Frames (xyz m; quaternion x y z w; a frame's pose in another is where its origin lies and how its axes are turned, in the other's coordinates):
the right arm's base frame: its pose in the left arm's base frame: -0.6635 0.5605 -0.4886 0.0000 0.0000 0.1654 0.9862
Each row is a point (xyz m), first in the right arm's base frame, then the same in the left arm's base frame.
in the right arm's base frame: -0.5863 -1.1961 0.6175
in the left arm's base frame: -0.8275 -0.7614 0.1289
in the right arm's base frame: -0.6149 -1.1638 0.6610
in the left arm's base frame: -0.8651 -0.7402 0.1724
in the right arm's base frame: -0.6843 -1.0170 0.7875
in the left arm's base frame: -0.9786 -0.6241 0.2989
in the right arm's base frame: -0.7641 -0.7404 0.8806
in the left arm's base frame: -1.1442 -0.3887 0.3920
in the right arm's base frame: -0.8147 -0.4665 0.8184
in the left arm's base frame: -1.2814 -0.1463 0.3298
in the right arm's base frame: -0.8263 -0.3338 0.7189
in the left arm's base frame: -1.3357 -0.0246 0.2303
